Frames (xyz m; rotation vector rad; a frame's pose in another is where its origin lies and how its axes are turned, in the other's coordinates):
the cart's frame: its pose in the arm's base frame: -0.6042 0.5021 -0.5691 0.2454 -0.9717 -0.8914
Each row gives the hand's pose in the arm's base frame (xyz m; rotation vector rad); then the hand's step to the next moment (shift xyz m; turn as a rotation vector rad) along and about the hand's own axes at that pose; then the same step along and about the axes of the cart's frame.
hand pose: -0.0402 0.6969 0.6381 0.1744 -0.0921 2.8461
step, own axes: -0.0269 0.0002 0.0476 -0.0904 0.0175 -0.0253
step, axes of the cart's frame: 0.0432 0.0335 -0.0020 0.0269 -0.0034 -0.0916
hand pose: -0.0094 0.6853 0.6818 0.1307 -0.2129 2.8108
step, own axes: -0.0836 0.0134 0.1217 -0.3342 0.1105 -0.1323
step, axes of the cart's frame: 0.1307 0.0683 -0.0156 0.0955 -0.0694 -0.3570
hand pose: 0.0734 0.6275 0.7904 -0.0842 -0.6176 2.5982
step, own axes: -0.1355 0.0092 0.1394 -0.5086 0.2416 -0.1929
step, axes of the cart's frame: 0.1884 0.0345 -0.0343 0.1681 -0.1760 -0.5432
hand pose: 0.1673 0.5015 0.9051 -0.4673 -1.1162 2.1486
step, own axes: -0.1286 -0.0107 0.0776 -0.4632 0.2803 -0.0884
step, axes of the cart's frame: 0.1443 -0.0246 -0.0355 0.1915 -0.2485 -0.4500
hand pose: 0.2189 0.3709 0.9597 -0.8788 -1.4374 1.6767
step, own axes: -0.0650 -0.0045 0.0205 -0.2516 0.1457 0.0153
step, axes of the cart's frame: 0.0588 -0.0290 -0.0190 0.1217 -0.1750 -0.1983
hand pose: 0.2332 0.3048 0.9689 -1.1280 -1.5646 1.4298
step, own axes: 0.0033 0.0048 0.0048 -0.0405 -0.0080 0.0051
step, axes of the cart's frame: -0.0056 -0.0049 0.0011 0.0375 -0.0154 -0.0093
